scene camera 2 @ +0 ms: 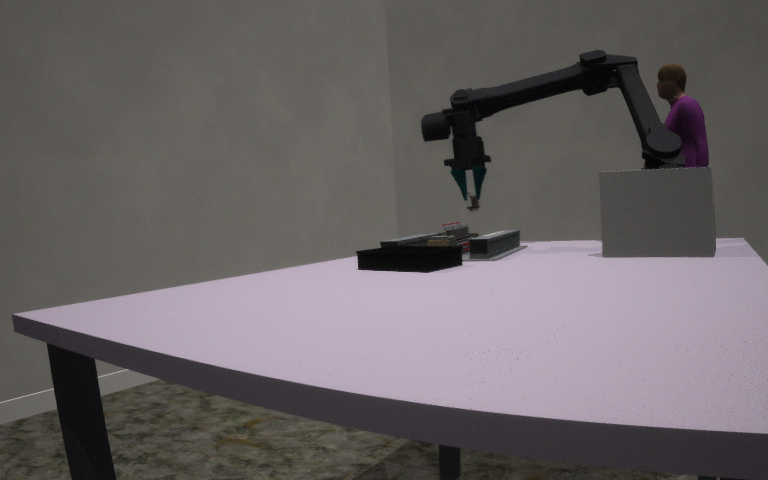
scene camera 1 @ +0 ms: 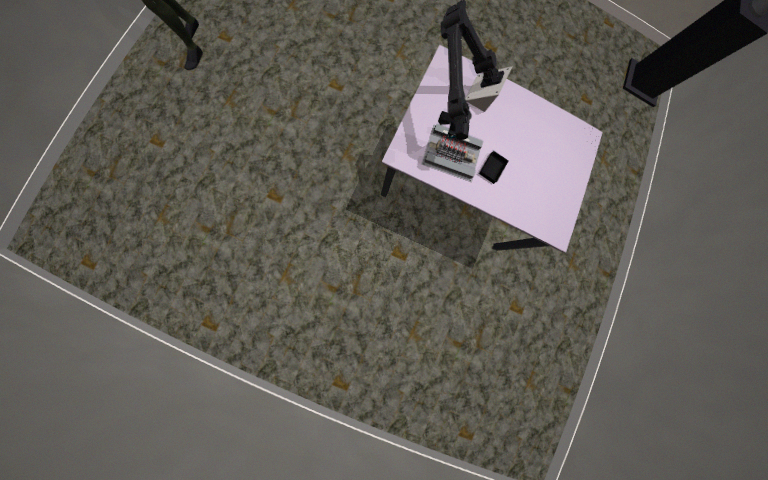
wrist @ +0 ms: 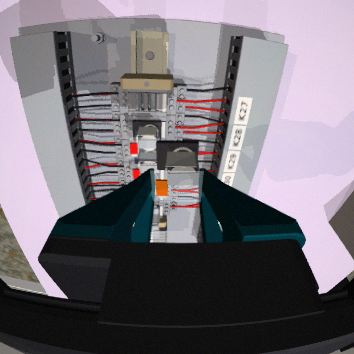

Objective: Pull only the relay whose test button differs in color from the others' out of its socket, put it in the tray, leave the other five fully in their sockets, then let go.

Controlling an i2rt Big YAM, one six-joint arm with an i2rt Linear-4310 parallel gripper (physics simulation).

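Frame: origin at the arm's base, x ahead, y left, z up, level; metres.
Where they show: gripper, fingertip midpoint: point(scene camera 2: 472, 199) point(scene camera 1: 450, 135) point(wrist: 176, 176); arm's base, origin of the base link: point(scene camera 2: 669, 202) point(scene camera 1: 492, 80).
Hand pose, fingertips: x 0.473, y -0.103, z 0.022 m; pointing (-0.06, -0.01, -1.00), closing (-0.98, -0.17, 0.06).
Note:
Each offset is from my fingertips to the top centre of the thing. "pt": to the spot under its first point. Level surfaces: height alone.
My gripper point(scene camera 2: 472, 198) point(wrist: 176, 176) is shut on the relay with the orange test button {0.000 m ahead, 0.005 m right, 0.018 m up} point(wrist: 161, 188). This relay point(scene camera 2: 474, 201) point(wrist: 183, 161) hangs in the air above the panel {0.016 m ahead, 0.067 m left, 0.111 m down} point(scene camera 1: 459, 168) point(wrist: 200, 42), pins down, apart from the sockets. In the wrist view, other relays sit in the row below, with red test buttons {0.031 m ahead, 0.013 m left, 0.051 m down} point(wrist: 133, 148) on two of them; the fingers and the held relay hide part of the row. A socket {pt 0.027 m ahead, 0.017 m right, 0.089 m down} point(wrist: 145, 101) beside the tan end stop shows open slots. The black tray {0.010 m back, 0.328 m left, 0.086 m down} point(scene camera 1: 493, 167) point(scene camera 2: 408, 260) stands beside the panel.
Grey wire ducts {0.113 m ahead, 0.078 m left, 0.078 m down} point(wrist: 37, 95) {0.081 m back, 0.057 m left, 0.078 m down} point(wrist: 260, 90) flank the relay row, with red and black wires between. The label K27 {pt 0.063 m back, 0.027 m right, 0.078 m down} point(wrist: 243, 111) is on the right duct. The arm's pedestal point(scene camera 2: 656, 215) stands on the pink table {0.121 m down} point(scene camera 1: 543, 169) point(scene camera 2: 339, 316). A person point(scene camera 1: 192, 56) point(scene camera 2: 688, 124) stands away from the table.

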